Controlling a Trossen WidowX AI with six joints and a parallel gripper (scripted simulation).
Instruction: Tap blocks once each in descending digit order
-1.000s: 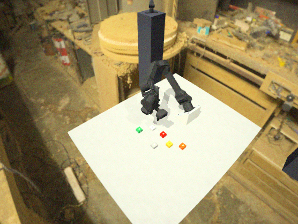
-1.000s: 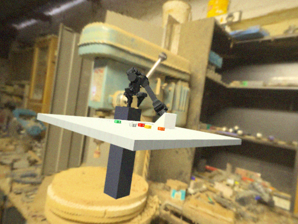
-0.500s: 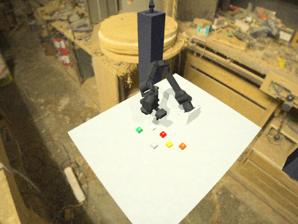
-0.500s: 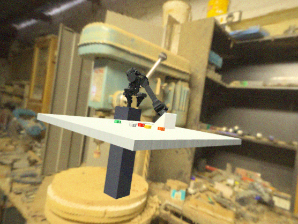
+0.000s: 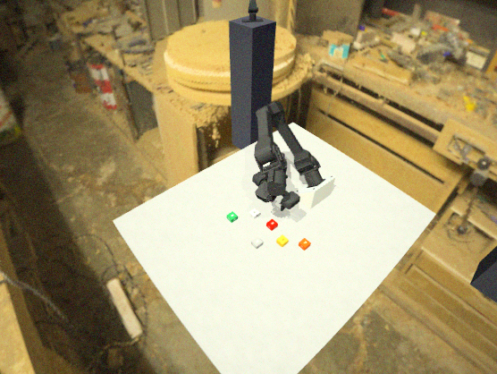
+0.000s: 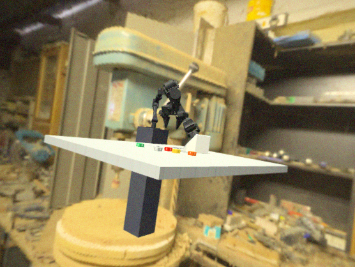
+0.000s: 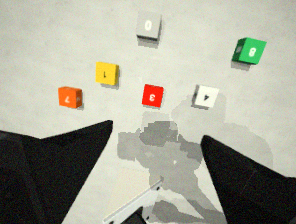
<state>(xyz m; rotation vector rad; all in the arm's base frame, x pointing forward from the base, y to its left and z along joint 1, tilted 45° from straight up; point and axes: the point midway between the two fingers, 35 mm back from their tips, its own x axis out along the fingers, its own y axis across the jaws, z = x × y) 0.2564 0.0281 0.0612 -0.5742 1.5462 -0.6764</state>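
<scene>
Now: the green block 9 cm ahead of my gripper tip, 13 cm to the right of it and 12 cm below it. The rest, counted from my gripper tip: yellow block (3 cm ahead, 9 cm to the left, 12 cm below); white block (2 cm ahead, 8 cm to the right, 12 cm below); red block (1 cm ahead, 1 cm to the left, 12 cm below).
</scene>
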